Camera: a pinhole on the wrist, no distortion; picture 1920 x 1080 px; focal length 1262.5 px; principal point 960.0 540.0 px. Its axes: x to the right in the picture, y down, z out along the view. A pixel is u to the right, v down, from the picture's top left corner.
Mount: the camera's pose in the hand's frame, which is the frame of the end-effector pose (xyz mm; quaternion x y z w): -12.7 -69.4 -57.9 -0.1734 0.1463 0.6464 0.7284
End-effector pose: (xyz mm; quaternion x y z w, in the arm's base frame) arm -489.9 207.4 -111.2 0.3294 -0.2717 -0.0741 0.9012
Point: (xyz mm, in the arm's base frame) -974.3 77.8 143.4
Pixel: 659.1 1033.6
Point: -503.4 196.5 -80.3
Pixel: 1335.5 372.4
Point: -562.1 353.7 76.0
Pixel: outside the picture
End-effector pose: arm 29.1 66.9 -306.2 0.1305 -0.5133 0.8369 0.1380
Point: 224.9 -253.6 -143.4
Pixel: 303.2 907.0
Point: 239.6 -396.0 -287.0
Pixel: 755.3 1033.5
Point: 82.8 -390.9 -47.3
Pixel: 440.1 434.9
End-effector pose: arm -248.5 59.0 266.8 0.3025 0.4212 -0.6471 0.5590
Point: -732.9 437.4 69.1
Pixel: behind the camera
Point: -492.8 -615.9 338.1
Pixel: outside the picture
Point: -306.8 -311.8 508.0
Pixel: 243.2 469.0
